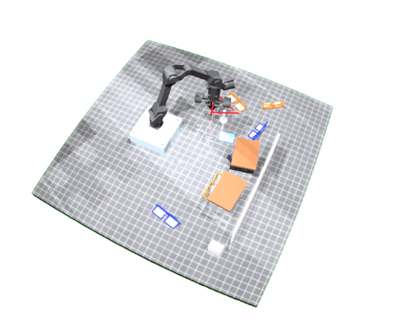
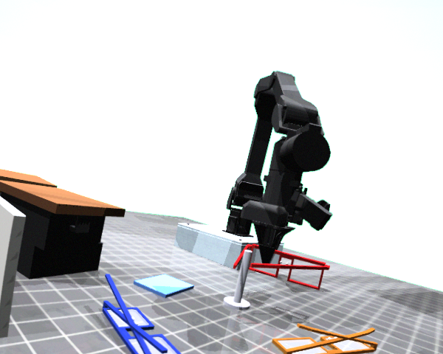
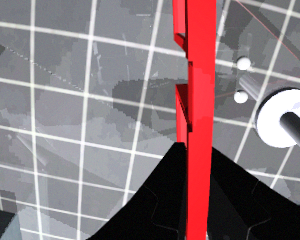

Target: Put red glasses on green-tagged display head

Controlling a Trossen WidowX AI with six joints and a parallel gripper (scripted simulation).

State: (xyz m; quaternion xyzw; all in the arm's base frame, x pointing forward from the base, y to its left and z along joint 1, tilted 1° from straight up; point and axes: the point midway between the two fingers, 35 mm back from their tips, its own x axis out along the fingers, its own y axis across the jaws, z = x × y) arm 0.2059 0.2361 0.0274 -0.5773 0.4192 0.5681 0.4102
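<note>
Now: the white post 7 cm ahead of my gripper tip, 4 cm below it and 1 cm to the left of it. The rest, counted from my gripper tip: long white wall: 41 cm ahead, 29 cm to the right, 1 cm below; then light blue plate: 14 cm ahead, 8 cm to the right, 6 cm below; then white cube: 66 cm to the right, 38 cm ahead, 3 cm below.
</note>
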